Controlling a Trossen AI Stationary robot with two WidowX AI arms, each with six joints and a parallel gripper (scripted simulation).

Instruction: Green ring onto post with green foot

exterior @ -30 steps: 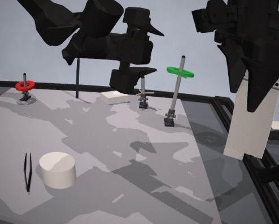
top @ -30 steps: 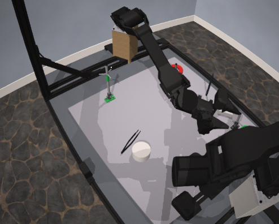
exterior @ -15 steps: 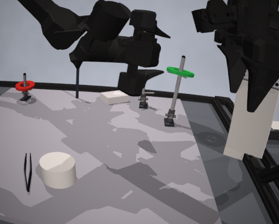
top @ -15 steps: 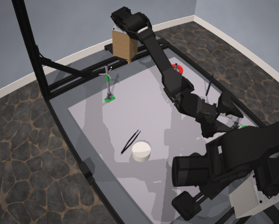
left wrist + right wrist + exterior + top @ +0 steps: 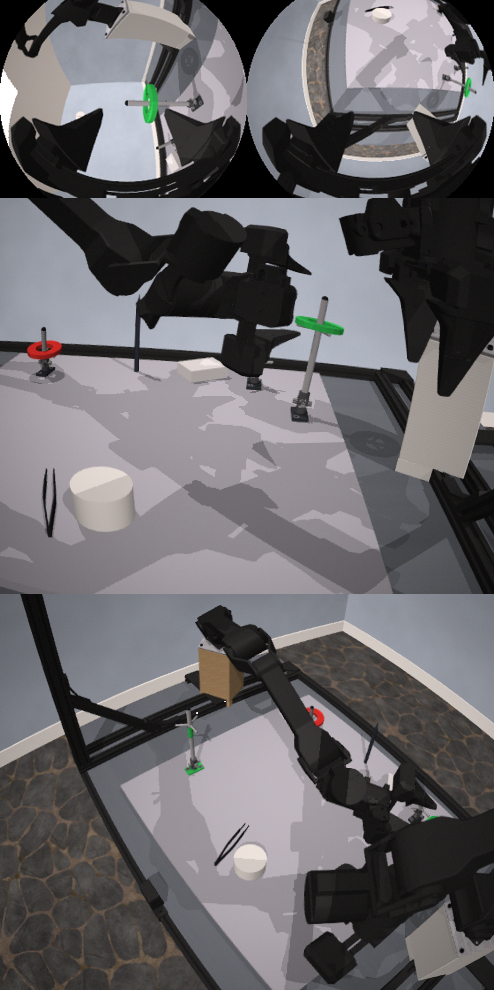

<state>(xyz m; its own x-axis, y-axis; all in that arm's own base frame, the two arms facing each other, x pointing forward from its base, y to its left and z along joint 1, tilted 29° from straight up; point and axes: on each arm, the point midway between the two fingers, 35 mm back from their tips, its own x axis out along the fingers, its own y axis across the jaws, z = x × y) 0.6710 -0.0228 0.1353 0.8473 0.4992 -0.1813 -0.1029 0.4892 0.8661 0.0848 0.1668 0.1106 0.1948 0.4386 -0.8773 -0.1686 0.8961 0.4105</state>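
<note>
The green ring lies 6 cm ahead of my left hand, 5 cm to the right of it and 4 cm below it. From my left hand the other things lie so: white block: 17 cm ahead, 16 cm below, 14 cm to the left; short grey post: 15 cm ahead, 12 cm below, 5 cm to the left; tall post: 8 cm below, 5 cm ahead, 4 cm to the right.
</note>
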